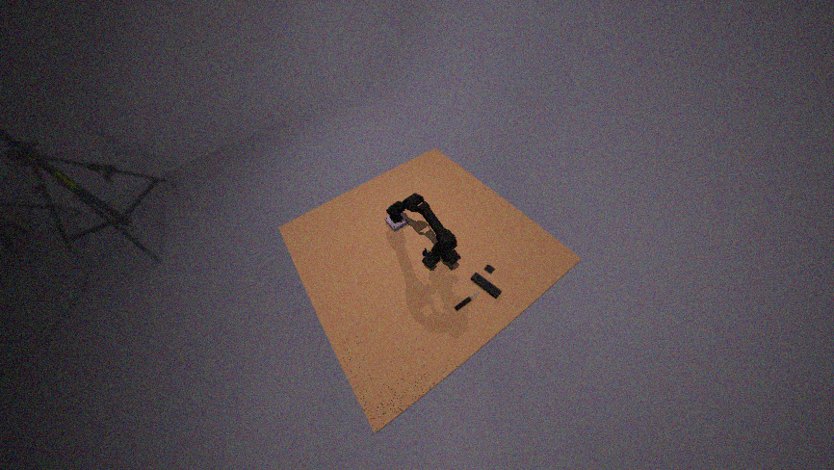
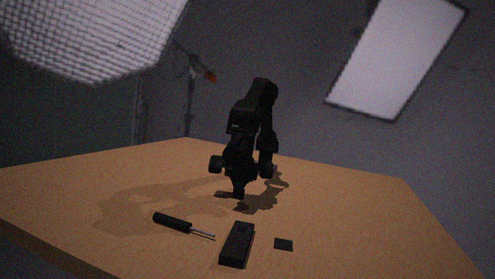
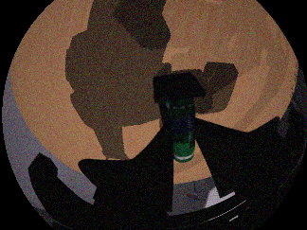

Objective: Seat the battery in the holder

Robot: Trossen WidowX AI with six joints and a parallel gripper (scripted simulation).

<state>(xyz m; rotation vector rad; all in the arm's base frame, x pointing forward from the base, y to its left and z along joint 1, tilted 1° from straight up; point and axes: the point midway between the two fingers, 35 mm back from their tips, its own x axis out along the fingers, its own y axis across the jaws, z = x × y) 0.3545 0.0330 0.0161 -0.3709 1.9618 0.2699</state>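
My gripper tip is 1 cm below the battery. The rest, counted from my gripper tip: black-handled screwdriver (31 cm ahead, 1 cm to the left, 1 cm below); then black remote control (30 cm ahead, 13 cm to the left); then battery cover (23 cm ahead, 21 cm to the left, 2 cm below).
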